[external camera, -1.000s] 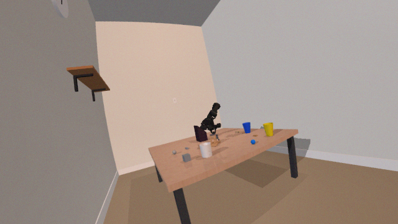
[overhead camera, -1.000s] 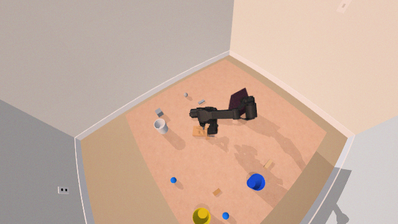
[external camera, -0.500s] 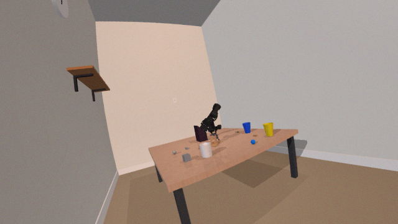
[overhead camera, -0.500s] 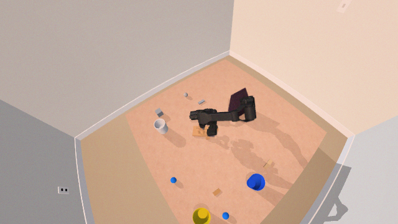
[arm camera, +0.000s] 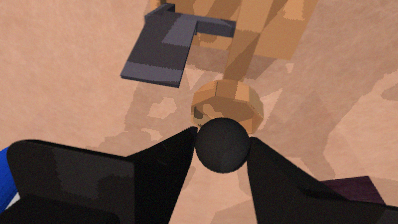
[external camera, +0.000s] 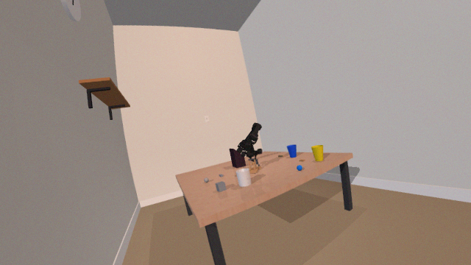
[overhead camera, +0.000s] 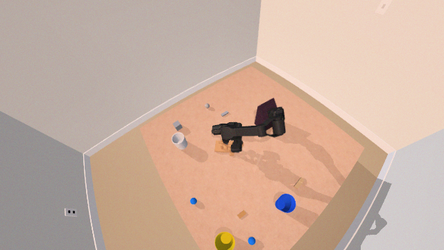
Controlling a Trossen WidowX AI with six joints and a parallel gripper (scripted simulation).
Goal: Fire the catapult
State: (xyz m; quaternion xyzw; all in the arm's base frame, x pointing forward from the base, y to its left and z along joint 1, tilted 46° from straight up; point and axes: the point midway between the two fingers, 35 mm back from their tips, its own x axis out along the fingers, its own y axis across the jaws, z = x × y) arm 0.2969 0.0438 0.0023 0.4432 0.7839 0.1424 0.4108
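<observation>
Right now my gripper tip is 1 cm below the black ball. The rest, counted from my gripper tip: white mug 34 cm ahead, 25 cm to the right, 4 cm below; grey bar 31 cm to the right, 7 cm below, 6 cm behind; catapult 6 cm ahead, 2 cm to the right, 2 cm below.
</observation>
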